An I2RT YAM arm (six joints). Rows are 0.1 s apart.
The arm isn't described. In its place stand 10 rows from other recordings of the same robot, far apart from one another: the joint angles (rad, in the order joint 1, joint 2, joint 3, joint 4, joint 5, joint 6), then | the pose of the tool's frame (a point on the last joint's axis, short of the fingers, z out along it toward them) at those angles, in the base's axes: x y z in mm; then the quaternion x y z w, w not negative.
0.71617 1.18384 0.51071 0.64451 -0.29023 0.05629 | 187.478 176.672 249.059 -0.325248 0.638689 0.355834 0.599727
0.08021 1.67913 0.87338 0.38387 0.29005 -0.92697 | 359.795 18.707 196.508 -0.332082 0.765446 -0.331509 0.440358
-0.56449 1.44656 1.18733 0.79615 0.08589 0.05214 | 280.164 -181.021 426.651 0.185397 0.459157 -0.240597 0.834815
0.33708 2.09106 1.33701 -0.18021 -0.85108 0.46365 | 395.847 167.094 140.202 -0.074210 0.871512 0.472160 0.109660
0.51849 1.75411 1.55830 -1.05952 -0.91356 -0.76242 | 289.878 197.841 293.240 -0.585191 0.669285 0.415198 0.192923
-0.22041 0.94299 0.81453 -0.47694 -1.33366 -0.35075 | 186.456 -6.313 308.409 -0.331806 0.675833 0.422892 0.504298
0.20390 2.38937 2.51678 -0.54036 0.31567 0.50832 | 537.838 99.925 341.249 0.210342 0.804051 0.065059 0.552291
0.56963 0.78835 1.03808 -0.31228 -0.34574 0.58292 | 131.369 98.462 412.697 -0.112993 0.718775 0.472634 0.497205
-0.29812 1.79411 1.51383 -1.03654 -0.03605 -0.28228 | 342.619 -103.937 254.770 0.005572 0.991774 -0.019102 0.126448
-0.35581 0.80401 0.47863 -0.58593 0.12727 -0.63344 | 143.840 -58.275 195.763 -0.110257 0.937977 -0.206352 0.255854
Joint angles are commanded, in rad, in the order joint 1, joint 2, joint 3, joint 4, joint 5, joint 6. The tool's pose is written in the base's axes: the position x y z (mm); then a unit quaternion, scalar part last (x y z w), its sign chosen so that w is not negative. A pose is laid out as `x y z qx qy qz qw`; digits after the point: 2 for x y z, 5 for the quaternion.
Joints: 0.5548 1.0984 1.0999 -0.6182 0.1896 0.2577
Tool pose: 202.16 117.39 345.94 -0.08791 0.88106 0.10338 0.45312
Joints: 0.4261 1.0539 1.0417 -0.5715 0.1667 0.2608
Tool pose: 208.50 88.15 339.89 -0.03314 0.87786 0.08994 0.46923
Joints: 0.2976 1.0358 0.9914 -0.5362 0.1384 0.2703
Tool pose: 215.76 61.04 329.75 0.02087 0.87818 0.07438 0.47205
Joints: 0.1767 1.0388 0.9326 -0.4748 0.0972 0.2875
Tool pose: 224.60 36.60 314.65 0.07171 0.87635 0.06751 0.47149
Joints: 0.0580 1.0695 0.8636 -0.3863 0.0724 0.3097
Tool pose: 235.83 11.11 292.54 0.12759 0.87297 0.05446 0.46762
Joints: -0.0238 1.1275 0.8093 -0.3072 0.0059 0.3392
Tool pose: 247.02 -6.09 268.16 0.16203 0.87547 0.06891 0.45005
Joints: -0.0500 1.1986 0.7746 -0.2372 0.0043 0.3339
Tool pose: 258.15 -13.07 246.02 0.17231 0.88167 0.06023 0.43513
